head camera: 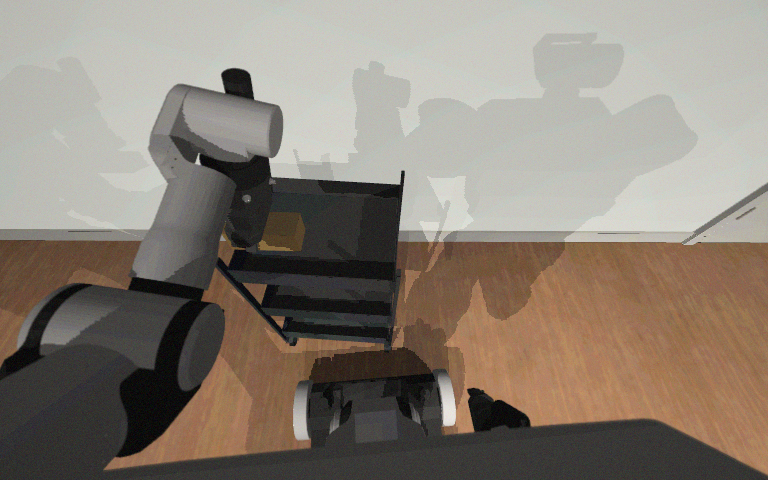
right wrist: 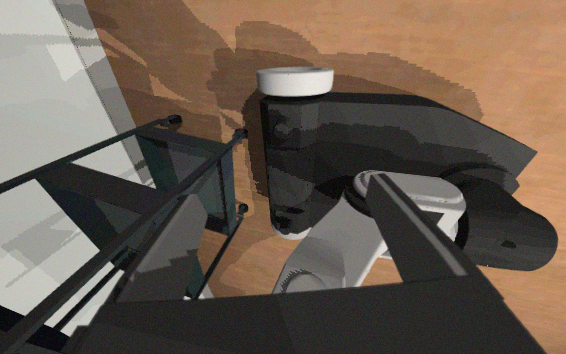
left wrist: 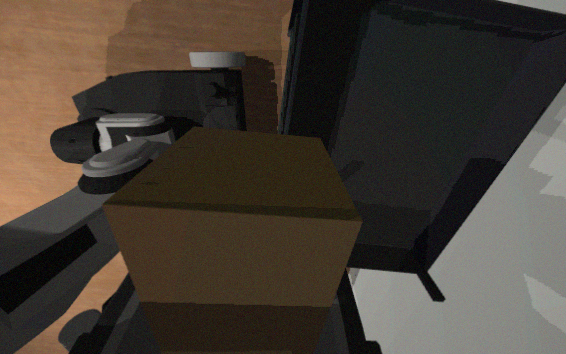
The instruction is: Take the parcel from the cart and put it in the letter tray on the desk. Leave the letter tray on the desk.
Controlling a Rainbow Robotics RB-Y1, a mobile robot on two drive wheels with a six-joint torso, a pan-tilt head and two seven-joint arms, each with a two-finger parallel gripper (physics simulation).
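Places are measured from the robot's base along level axes (x left, y back, z up), in metres.
Where they show: left gripper, between the fingertips: (head camera: pixel 256 237); right gripper, between the fingertips: (head camera: pixel 476 413) (right wrist: pixel 283 196).
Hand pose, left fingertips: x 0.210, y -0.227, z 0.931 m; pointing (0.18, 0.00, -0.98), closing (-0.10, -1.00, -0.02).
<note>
After its pixels a point has its place.
My left gripper (head camera: pixel 244 236) {x 0.210, y -0.227, z 0.931 m} (left wrist: pixel 235 320) is shut on a yellow-brown box, the parcel (head camera: pixel 286 232) {x 0.138, y -0.201, z 0.979 m} (left wrist: pixel 235 255) {x 0.237, y -0.230, z 0.979 m}. In the head view the parcel overlaps the left part of the top shelf of the dark cart (head camera: pixel 317 275) {x 0.138, y -0.274, z 0.662 m} (left wrist: pixel 390 257) {x -0.107, y -0.475, z 0.696 m} (right wrist: pixel 227 200) {x 0.135, y -0.238, z 0.191 m}; in the left wrist view it is in front of the cart's edge. Its height above the cart is hard to tell. My right gripper (right wrist: pixel 283 196) {x -0.254, y 0.085, z 0.547 m} is open and empty, its fingers wide apart, with the cart's frame beyond its left side in the right wrist view. The desk and the letter tray do not show in these views.
A pale wall (head camera: pixel 509 141) {x -0.562, y -0.776, z 0.677 m} rises behind the cart. The wooden floor (head camera: pixel 623 339) {x -1.175, y -0.176, z 0.000 m} lies in front of the wall. My own dark base (head camera: pixel 373 407) (left wrist: pixel 165 92) {x 0.160, y 0.196, z 0.169 m} (right wrist: pixel 360 135) {x -0.150, y 0.183, z 0.169 m} with white wheels stands close to the cart's near side.
</note>
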